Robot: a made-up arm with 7 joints.
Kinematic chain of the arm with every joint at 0, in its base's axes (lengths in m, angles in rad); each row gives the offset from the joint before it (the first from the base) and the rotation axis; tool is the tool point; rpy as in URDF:
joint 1: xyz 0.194 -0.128 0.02 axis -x
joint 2: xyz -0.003 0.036 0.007 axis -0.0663 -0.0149 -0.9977
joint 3: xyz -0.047 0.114 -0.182 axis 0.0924 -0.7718 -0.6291
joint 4: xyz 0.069 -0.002 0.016 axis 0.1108 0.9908 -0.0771
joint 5: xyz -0.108 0.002 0 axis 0.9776 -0.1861 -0.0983
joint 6: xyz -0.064 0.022 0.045 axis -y
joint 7: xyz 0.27 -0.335 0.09 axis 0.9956 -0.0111 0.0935
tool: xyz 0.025 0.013 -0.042 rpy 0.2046 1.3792 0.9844
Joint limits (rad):
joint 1: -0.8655..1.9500
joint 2: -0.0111..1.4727
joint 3: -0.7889..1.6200
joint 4: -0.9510..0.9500
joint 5: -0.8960..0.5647
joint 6: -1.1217..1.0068
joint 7: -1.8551..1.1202
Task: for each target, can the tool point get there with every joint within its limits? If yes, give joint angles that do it. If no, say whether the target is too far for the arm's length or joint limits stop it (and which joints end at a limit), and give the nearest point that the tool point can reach.
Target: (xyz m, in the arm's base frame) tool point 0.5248 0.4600 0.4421
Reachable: no: joint limits stop it (at a limit: joint 1, joint 3, joint 6, joint 7) | nearest point 0.4443 0.3516 0.3285 | short by 0.176 m
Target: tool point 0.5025 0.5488 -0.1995
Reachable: no: joint limits stop it (at a limit: joint 2, joint 3, joint 4, joint 6, joint 7) | nearest point 0.4522 0.4544 -0.1689 | short by 0.111 m
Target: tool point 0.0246 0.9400 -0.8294
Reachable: no: too far | nearest point 0.1113 0.3947 -0.3957 | short by 0.702 m
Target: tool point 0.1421 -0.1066 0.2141
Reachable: yes | joints 0.9889 0.6715 0.1780 0.3330 -0.1343 0.6523 0.0470
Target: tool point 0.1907 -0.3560 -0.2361
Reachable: yes | joints -0.0121 0.4972 -0.1142 0.3023 0.0082 -0.5434 -1.2982
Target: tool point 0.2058 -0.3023 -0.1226
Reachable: yes | joints -0.2093 0.7854 -0.0625 0.1016 -0.1945 -0.2511 0.3296
